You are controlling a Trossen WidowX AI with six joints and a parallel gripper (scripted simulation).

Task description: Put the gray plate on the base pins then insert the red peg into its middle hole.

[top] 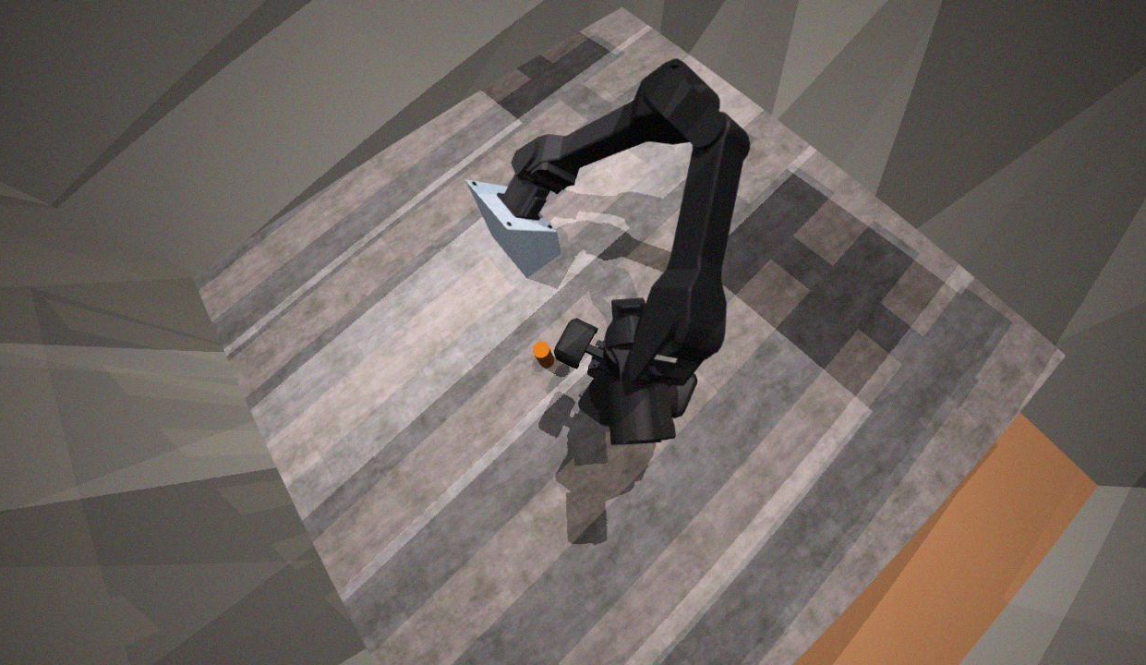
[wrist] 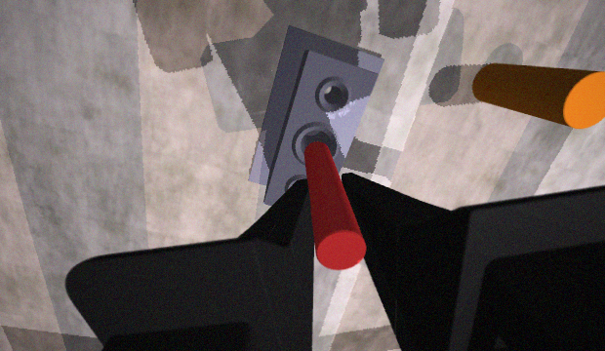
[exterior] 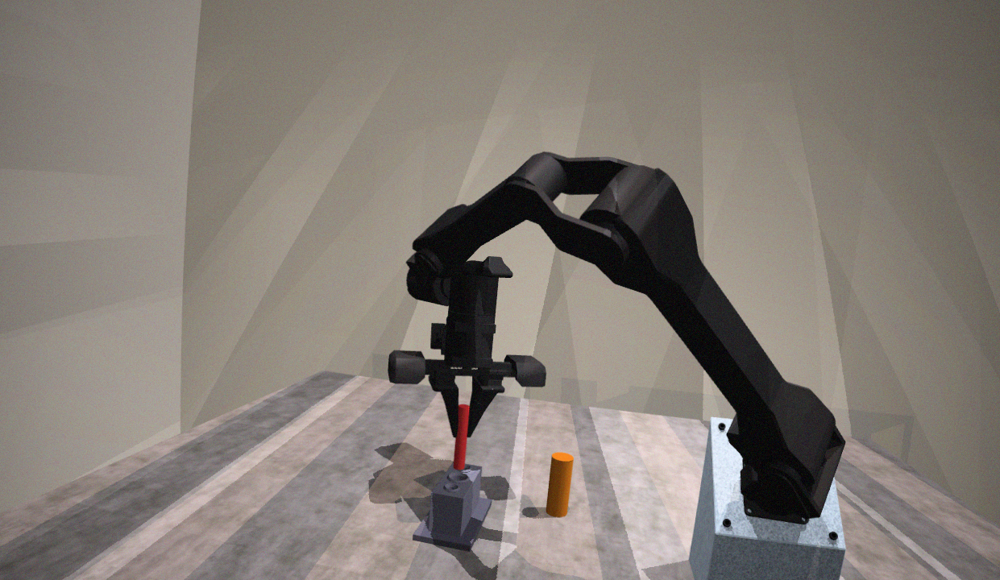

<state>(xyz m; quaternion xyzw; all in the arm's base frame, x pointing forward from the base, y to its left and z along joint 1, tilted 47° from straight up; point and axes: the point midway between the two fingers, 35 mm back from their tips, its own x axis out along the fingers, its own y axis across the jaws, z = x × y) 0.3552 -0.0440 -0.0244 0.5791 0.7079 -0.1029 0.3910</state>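
Right now my gripper tip is 70 mm above the gray plate. From my gripper tip the other things lie so: orange cylinder (120 mm behind, 70 mm to the right, 70 mm below); then base (100 mm below); then red peg (right at my gripper tip).
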